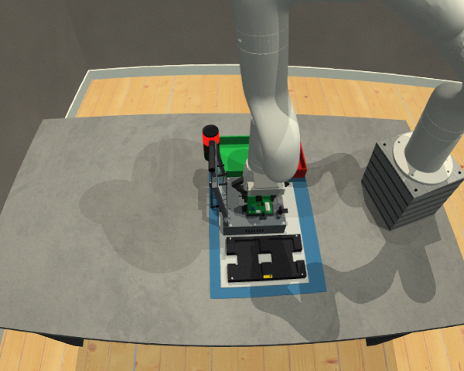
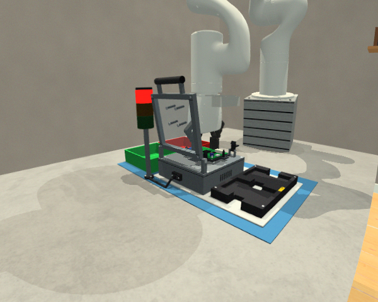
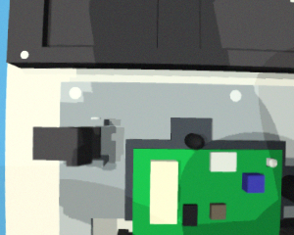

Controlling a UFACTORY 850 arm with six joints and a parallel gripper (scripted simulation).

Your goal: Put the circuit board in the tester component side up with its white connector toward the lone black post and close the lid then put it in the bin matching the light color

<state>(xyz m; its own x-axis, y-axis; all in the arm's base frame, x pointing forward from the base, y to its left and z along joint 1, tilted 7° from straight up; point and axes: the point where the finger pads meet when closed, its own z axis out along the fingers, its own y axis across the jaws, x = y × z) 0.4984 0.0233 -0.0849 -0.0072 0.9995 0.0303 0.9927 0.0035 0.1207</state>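
Right now the green circuit board is 10 mm below my hand. Round my hand: tester bed (10 mm ahead, 10 mm to the left, 10 mm below); tester lid (120 mm ahead, 100 mm above); black latch block (60 mm behind, 60 mm to the left, 10 mm above).
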